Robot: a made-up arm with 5 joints. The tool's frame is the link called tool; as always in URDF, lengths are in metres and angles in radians. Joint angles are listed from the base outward.
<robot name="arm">
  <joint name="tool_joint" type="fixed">
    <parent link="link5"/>
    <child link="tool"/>
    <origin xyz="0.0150 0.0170 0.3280" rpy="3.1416 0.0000 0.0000"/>
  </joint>
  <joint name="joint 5" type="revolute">
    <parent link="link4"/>
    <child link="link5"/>
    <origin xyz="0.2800 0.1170 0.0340" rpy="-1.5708 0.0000 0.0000"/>
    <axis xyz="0 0 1"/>
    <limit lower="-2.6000" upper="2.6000"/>
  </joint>
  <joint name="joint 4" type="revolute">
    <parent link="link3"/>
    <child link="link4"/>
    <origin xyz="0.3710 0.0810 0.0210" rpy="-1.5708 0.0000 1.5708"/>
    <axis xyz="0 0 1"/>
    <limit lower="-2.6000" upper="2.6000"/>
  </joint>
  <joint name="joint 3" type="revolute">
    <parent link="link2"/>
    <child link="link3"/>
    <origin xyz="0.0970 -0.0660 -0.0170" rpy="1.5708 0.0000 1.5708"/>
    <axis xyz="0 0 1"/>
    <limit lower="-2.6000" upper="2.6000"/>
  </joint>
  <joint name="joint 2" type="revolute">
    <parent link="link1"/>
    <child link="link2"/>
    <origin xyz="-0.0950 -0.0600 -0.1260" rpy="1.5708 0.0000 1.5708"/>
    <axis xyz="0 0 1"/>
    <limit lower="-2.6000" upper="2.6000"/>
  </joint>
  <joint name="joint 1" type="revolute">
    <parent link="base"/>
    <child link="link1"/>
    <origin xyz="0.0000 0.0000 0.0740" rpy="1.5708 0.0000 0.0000"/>
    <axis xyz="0 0 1"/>
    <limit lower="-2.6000" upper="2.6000"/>
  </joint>
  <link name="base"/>
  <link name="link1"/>
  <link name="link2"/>
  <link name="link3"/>
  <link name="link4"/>
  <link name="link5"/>
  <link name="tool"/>
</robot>
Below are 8 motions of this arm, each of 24 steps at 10 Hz.
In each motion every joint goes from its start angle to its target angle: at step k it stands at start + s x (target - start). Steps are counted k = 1, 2, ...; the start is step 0. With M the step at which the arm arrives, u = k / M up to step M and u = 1 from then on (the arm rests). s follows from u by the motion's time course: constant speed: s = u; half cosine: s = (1 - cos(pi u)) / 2; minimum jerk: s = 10 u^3 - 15 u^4 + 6 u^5.
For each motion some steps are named. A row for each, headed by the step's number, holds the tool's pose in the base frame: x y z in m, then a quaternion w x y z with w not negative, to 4 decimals.
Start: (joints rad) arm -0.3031 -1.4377 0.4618 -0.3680 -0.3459
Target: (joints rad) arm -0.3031 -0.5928 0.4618 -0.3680 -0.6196
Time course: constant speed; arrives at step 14
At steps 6, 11, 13, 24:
6: 0.4441 -0.0453 -0.2119 0.7367 -0.3746 0.1809 0.5331
11: 0.4293 -0.0120 -0.2582 0.7796 -0.2504 0.1315 0.5587
13: 0.4243 0.0053 -0.2736 0.7918 -0.2007 0.1076 0.5668
24: 0.4221 0.0146 -0.2804 0.7967 -0.1759 0.0947 0.5703

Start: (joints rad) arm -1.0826 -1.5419 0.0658 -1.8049 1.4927
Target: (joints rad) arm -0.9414 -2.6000 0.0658 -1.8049 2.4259
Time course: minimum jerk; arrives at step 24
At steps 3, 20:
3: 0.3493 0.6009 -0.1508 0.9696 0.1091 -0.2135 0.0495
20: -0.0509 0.5835 -0.4103 0.9760 0.0193 -0.1972 0.0906

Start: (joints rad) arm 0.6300 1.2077 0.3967 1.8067 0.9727
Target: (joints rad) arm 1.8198 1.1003 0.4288 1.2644 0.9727
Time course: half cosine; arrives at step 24
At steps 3, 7, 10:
3: 0.0221 0.0249 -0.5183 0.9291 -0.1268 0.3073 0.1621
7: 0.1504 0.0583 -0.4961 0.9638 -0.1092 0.2004 0.1379
10: 0.2840 0.0940 -0.4365 0.9864 -0.0861 0.0766 0.1168

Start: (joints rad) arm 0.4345 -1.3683 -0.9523 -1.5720 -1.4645
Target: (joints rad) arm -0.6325 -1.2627 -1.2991 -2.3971 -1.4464
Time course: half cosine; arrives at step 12
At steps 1, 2, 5, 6, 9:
1: -0.2976 0.4295 0.5561 0.0863 -0.9865 -0.1036 0.0926
2: -0.2866 0.4459 0.5606 0.0709 -0.9858 -0.1046 0.1102
5: -0.2223 0.5392 0.5737 0.0208 0.9688 0.1200 -0.2160
6: -0.1975 0.5753 0.5729 0.0586 0.9548 0.1315 -0.2601
9: -0.1425 0.6605 0.5564 0.1559 0.8964 0.1773 -0.3750

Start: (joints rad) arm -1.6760 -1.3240 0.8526 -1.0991 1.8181
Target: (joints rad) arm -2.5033 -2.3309 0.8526 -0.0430 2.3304
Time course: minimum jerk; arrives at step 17
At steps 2, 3, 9, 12, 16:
2: -0.3669 0.3282 -0.4283 0.8569 -0.2297 0.4496 -0.1035
3: -0.3875 0.3063 -0.4185 0.8511 -0.2513 0.4527 -0.0868
9: -0.4652 -0.0828 -0.2112 0.7341 -0.5092 0.3561 0.2739
12: -0.3343 -0.1844 -0.1869 0.6930 -0.5085 0.2008 0.4698
16: -0.2584 -0.1814 -0.2099 0.6850 -0.4636 0.1026 0.5525

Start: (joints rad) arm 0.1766 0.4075 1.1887 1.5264 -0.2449
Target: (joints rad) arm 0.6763 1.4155 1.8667 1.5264 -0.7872
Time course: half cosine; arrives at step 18
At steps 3, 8, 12, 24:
3: 0.1856 -0.1202 -0.3079 0.6319 -0.2493 0.4162 0.6044
8: 0.3427 0.0589 -0.2521 0.5587 -0.2874 0.2149 0.7477
12: 0.4190 0.2186 -0.0903 0.4433 -0.3711 0.0140 0.8158
24: 0.4073 0.3013 0.0678 0.3412 -0.4523 -0.1256 0.8144

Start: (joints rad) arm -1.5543 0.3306 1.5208 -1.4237 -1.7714
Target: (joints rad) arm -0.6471 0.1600 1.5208 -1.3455 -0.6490
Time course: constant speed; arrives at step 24
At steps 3, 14, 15, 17, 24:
3: 0.4791 0.6090 -0.1023 0.5012 0.4027 -0.5685 0.5132
14: 0.4731 0.6584 0.0719 0.4995 0.4587 -0.5277 0.5115
15: 0.4693 0.6626 0.0862 0.5006 0.4623 -0.5230 0.5121
17: 0.4603 0.6710 0.1136 0.5035 0.4686 -0.5131 0.5135
24: 0.4167 0.6985 0.1973 0.5218 0.4812 -0.4772 0.5181

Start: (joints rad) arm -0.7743 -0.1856 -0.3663 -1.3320 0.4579
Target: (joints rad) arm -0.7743 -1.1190 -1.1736 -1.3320 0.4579
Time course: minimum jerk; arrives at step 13
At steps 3, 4, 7, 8, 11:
3: 0.4350 -0.2847 0.1411 0.9001 -0.1761 -0.3426 -0.2035
4: 0.4339 -0.2730 0.2001 0.8865 -0.2204 -0.3636 -0.1826
7: 0.4014 -0.1374 0.4606 0.7857 -0.3895 -0.4727 -0.0869
8: 0.3732 -0.0633 0.5387 0.7375 -0.4342 -0.5145 -0.0542
11: 0.2859 0.1027 0.6561 0.6293 -0.4970 -0.5974 0.0060

